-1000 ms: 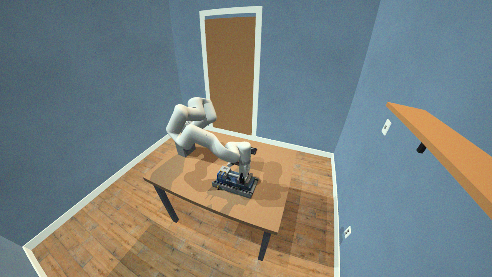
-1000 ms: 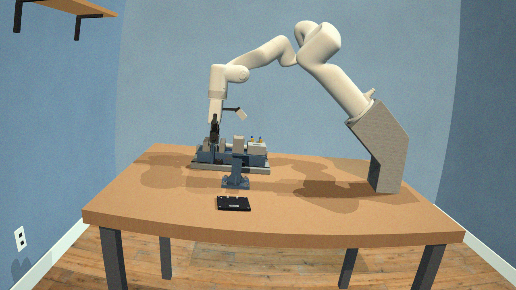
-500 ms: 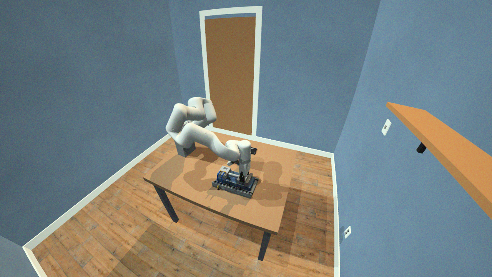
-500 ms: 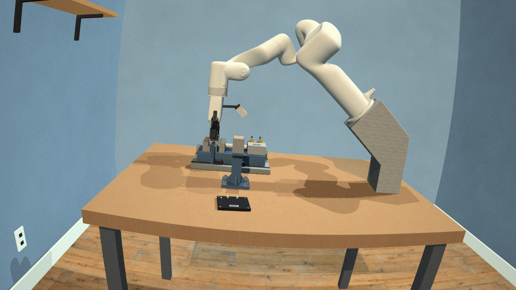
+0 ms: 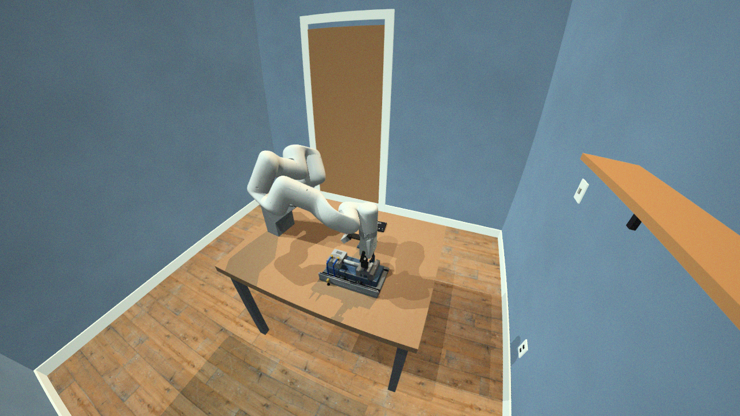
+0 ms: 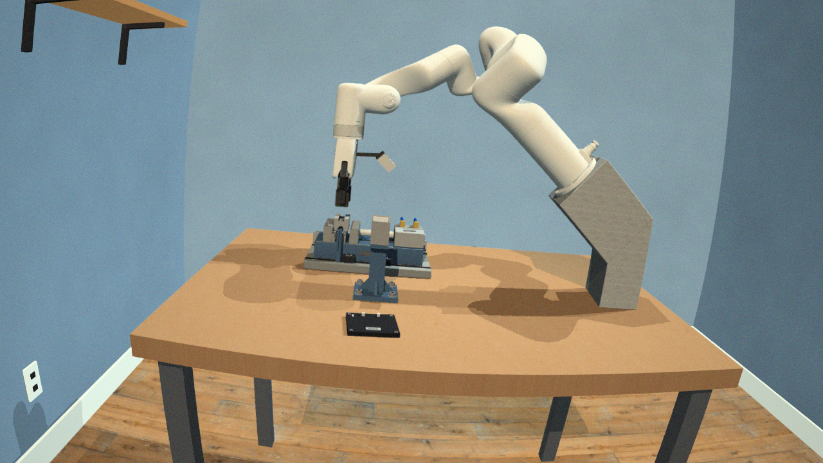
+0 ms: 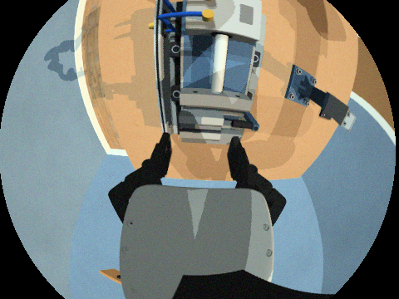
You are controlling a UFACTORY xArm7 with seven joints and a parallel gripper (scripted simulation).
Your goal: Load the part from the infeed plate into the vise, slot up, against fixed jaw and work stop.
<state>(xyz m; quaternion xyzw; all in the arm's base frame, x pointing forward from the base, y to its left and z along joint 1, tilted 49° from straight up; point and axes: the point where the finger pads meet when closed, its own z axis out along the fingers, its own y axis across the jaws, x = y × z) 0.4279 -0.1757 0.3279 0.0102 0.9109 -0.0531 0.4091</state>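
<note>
Right now the grey block is 50 mm below my hand. The rest, counted from my hand: fixed jaw 30 mm ahead, 20 mm to the left, 80 mm below; then moving jaw 30 mm behind, 20 mm to the left, 80 mm below; then work stop 70 mm to the left, 70 mm below.
</note>
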